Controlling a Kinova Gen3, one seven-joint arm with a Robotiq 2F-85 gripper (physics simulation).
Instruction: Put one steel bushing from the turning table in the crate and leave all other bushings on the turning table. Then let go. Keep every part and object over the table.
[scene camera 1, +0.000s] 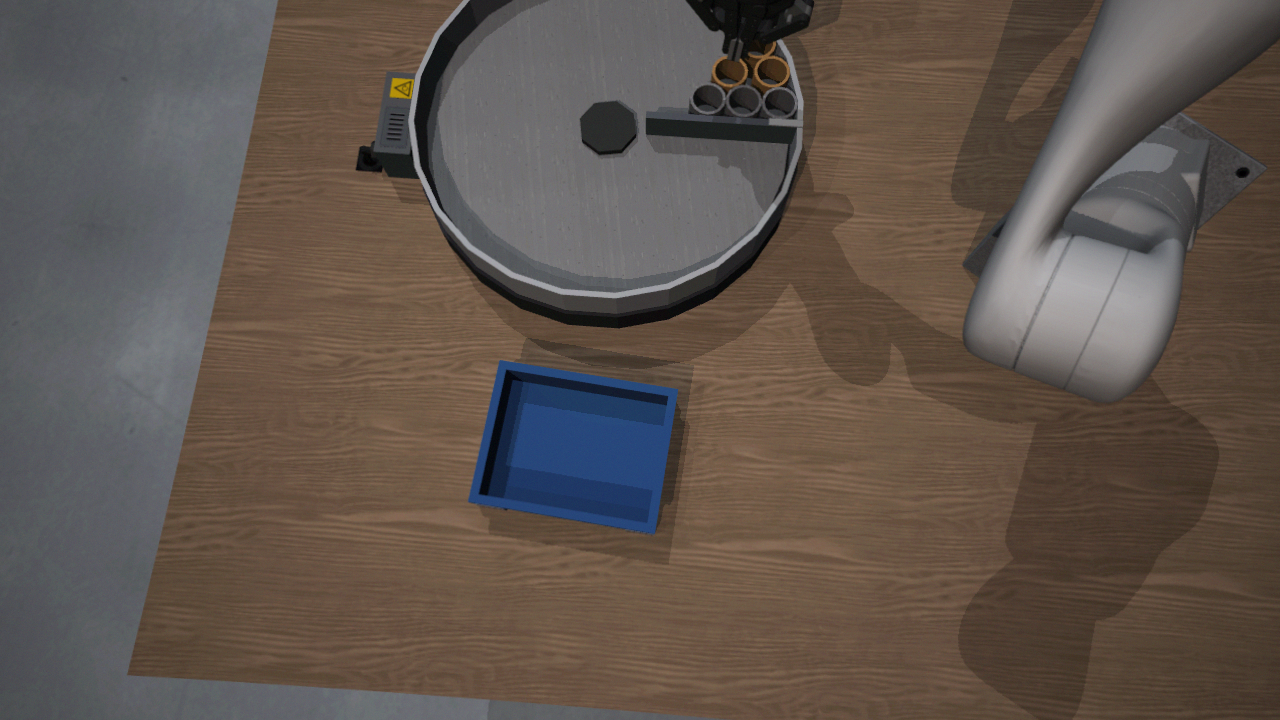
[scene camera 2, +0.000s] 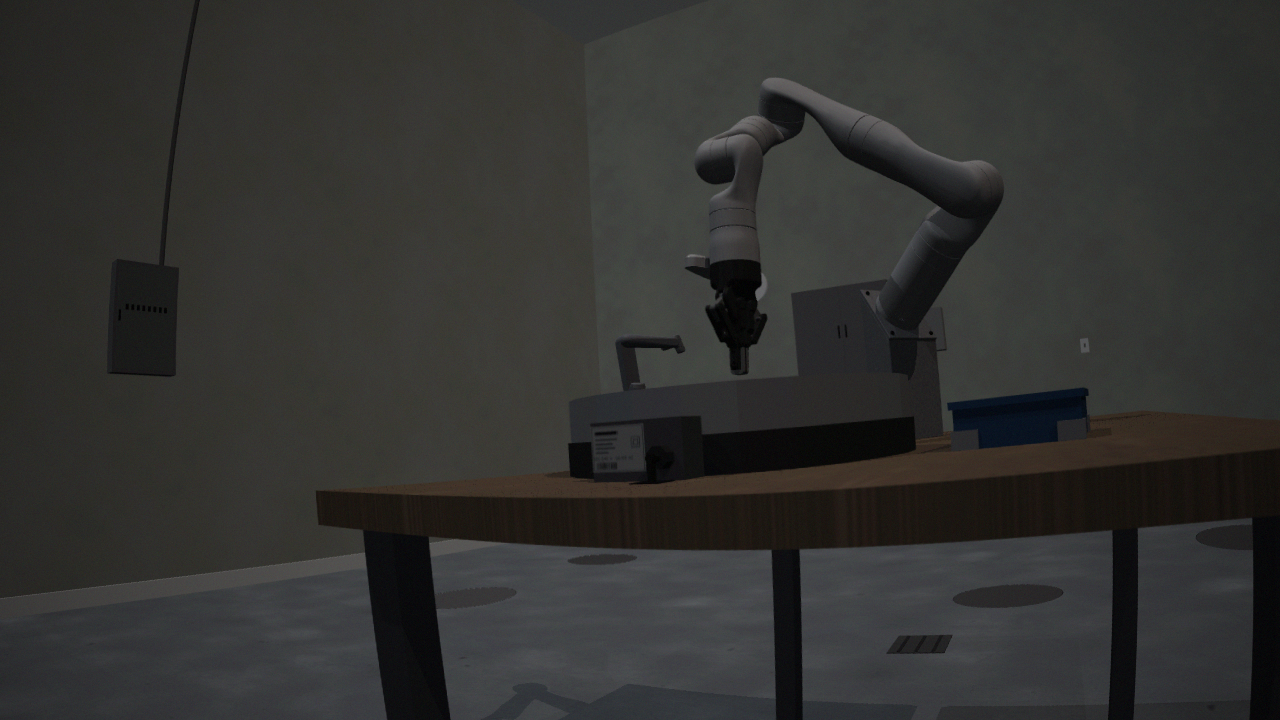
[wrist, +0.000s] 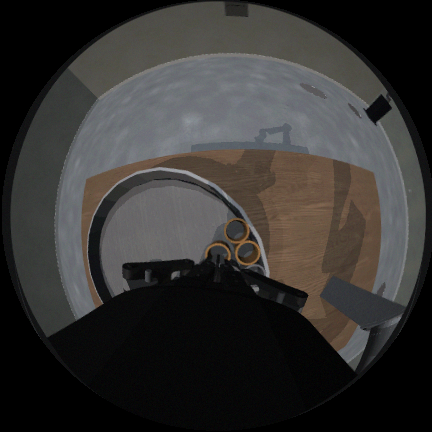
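Pixels of known places: gripper, fingertip midpoint: (scene camera 1: 734, 53) (scene camera 2: 739, 374) (wrist: 216, 261); arm's base, origin of the base link: (scene camera 1: 1139, 179) (scene camera 2: 897, 312).
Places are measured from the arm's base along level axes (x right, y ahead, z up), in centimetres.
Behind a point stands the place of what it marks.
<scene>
The turning table (scene camera 1: 537, 205) @[x -9.0, y 53.3, z -17.6 cm] (scene camera 2: 805, 401) @[x -14.8, y 61.3, z -16.5 cm] (wrist: 150, 225) @[x 11.9, y 51.6, z -17.7 cm] carries three grey steel bushings upright in a row along a dark divider bar. The left one (scene camera 1: 708, 114) @[x 4.6, y 38.0, z -13.9 cm], the middle one (scene camera 1: 742, 116) @[x 5.4, y 34.5, z -13.9 cm] and the right one (scene camera 1: 779, 117) @[x 6.3, y 30.6, z -13.9 cm] stand close together. Three orange-brown bushings stand behind them, two of them (scene camera 1: 729, 86) @[x 8.5, y 36.7, z -13.9 cm] (scene camera 1: 771, 87) @[x 9.6, y 32.3, z -13.9 cm] in the nearer row and the third partly hidden by the gripper in scene camera 1. My gripper (scene camera 1: 735, 49) @[x 10.3, y 37.0, z -10.7 cm] (scene camera 2: 739, 360) @[x 10.3, y 37.0, z -10.7 cm] (wrist: 216, 261) @[x 10.3, y 37.0, z -10.7 cm] is shut and empty, above the orange-brown bushings. The blue crate (scene camera 1: 588, 379) @[x -26.0, y 42.2, z -17.9 cm] (scene camera 2: 1020, 420) @[x -34.3, y 50.4, z -20.5 cm] is empty.
The divider bar (scene camera 1: 716, 129) @[x 4.0, y 36.8, z -15.4 cm] runs from near the dark hub (scene camera 1: 608, 127) @[x 1.8, y 48.5, z -16.9 cm] to the raised wall of the turning table. A grey box (scene camera 1: 394, 129) @[x -5.0, y 71.1, z -17.1 cm] (scene camera 2: 644, 447) @[x -4.2, y 73.2, z -19.8 cm] sits at the turning table's outer side. The arm's base stands to the right in scene camera 1.
</scene>
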